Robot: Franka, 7 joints.
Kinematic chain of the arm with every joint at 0, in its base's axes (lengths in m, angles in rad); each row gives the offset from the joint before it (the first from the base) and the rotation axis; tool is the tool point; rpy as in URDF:
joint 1: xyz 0 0 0.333 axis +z
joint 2: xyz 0 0 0 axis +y
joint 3: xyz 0 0 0.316 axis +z
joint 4: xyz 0.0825 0 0 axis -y
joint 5: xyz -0.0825 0 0.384 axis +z
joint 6: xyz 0 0 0 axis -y
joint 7: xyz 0.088 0 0 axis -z
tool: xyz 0 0 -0.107 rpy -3.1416 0 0
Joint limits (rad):
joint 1: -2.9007..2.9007
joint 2: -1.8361..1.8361
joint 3: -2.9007..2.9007
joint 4: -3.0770..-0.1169
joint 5: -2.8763..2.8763
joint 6: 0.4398..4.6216
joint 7: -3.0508..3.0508
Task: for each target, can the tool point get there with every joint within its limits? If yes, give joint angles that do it. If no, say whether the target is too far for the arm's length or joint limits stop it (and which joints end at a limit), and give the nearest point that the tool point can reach.
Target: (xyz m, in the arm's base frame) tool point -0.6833 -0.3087 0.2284
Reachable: yes | joints 1.0389 -1.0658 2.3274 -1.3797 -0.9403 2.3216 1.6532
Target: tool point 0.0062 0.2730 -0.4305
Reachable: no: joint limits stop it (at a limit: joint 2) | nearest point 0.0062 0.2742 -0.3607 | short by 0.070 m
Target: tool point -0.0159 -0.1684 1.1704
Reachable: yes | joints 1.4967 -0.4270 -0.0468 -0.4834 -0.2034 2.9117 -0.2592
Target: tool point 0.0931 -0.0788 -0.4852
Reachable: no: joint limits stop it (at a limit: joint 2) | nearest point 0.1194 -0.1010 -0.3454 | short by 0.144 m
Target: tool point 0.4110 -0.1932 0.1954
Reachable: yes | joints 1.5153 -0.4987 -2.0806 -2.4653 -1.6164 2.5816 0.3026
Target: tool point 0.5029 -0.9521 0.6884
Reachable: no: too far | nearest point 0.3805 -0.7204 0.6019 | short by 0.276 m
